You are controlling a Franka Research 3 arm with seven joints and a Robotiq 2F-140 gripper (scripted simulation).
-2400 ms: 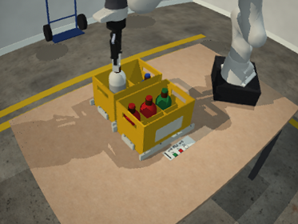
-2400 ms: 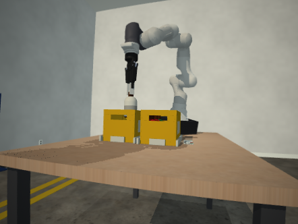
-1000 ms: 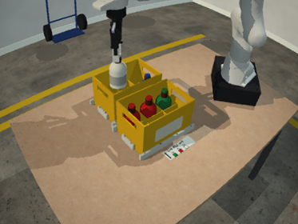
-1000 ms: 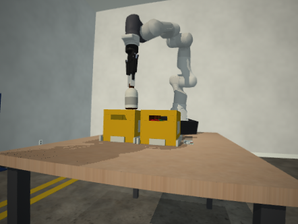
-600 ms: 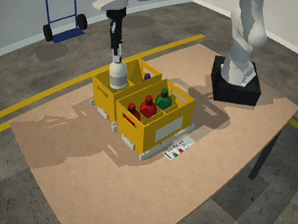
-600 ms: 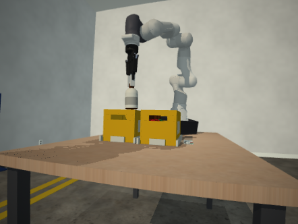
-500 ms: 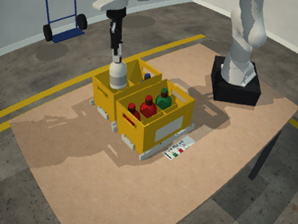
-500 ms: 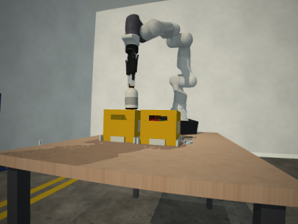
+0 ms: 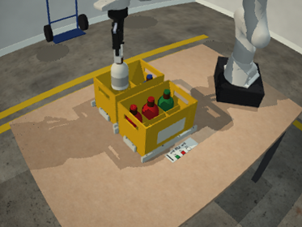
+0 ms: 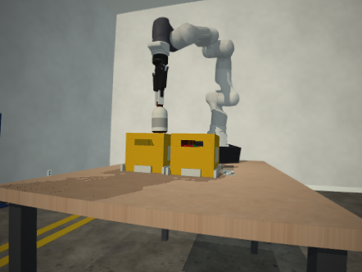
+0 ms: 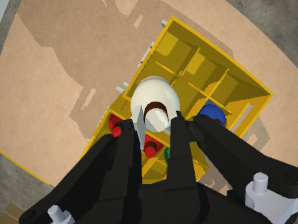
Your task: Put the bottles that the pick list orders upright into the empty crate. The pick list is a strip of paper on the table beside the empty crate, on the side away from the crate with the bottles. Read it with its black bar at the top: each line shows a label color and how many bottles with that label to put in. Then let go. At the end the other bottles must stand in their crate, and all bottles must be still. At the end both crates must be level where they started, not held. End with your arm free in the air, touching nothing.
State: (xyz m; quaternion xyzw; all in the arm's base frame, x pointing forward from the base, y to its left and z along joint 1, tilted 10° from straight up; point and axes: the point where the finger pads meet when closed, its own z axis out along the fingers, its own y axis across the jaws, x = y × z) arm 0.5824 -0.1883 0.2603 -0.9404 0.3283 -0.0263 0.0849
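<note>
My gripper is now 80 mm above the white-capped bottle. From my hand the other things lie so: red-label bottle: 90 mm behind, 120 mm to the left, 260 mm below; blue-label bottle: 170 mm behind, 20 mm to the right, 260 mm below; green bottle: 170 mm behind, 110 mm to the left, 260 mm below.
</note>
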